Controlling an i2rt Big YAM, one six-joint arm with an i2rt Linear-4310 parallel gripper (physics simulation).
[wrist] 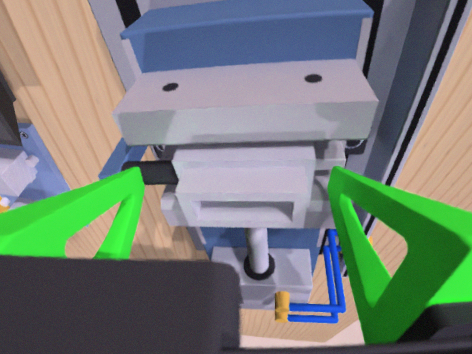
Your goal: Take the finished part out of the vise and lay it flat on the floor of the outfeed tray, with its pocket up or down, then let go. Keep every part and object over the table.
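Places are measured from the arm's base along level axes (x ahead, y left, z up), in metres.
Pixels of known places: gripper, fingertip midpoint: (236, 177).
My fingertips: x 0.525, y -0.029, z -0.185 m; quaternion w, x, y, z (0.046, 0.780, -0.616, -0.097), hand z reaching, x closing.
Note:
Ahead of a thing's pixels: the offset from my fingertips to its middle. "spot": to the spot under its first point.
The finished part {dx +0.006, dy -0.004, dz +0.007 m} (242, 181), a light grey block with a rectangular pocket, sits in the vise, in the middle of the wrist view. Its pocket opening faces the camera. The vise's broad grey jaw {dx +0.033, dy +0.006, dz -0.013 m} (245, 122) is above it in the view, and the other jaw (172, 215) shows at its lower left and right. My gripper (236, 177) is open and empty, its green fingertips apart on the left and right of the part. How far the fingertips are above the part is hard to tell. The outfeed tray cannot be made out.
A black rod {dx -0.011, dy +0.040, dz -0.001 m} (152, 173) on a blue bracket {spot: dx -0.012, dy +0.061, dz -0.005 m} (119, 159) meets the part's left side. The vise screw {spot: dx -0.070, dy -0.031, dz -0.005 m} (257, 245) runs to a grey end block {dx -0.151, dy -0.058, dz -0.013 m} (292, 267). A blue crank {spot: dx -0.117, dy -0.094, dz +0.018 m} (312, 308) with a gold knob {spot: dx -0.123, dy -0.070, dz +0.018 m} (282, 306) is at lower right. A blue fixture {spot: dx -0.135, dy +0.185, dz -0.083 m} (47, 165) shows at far left.

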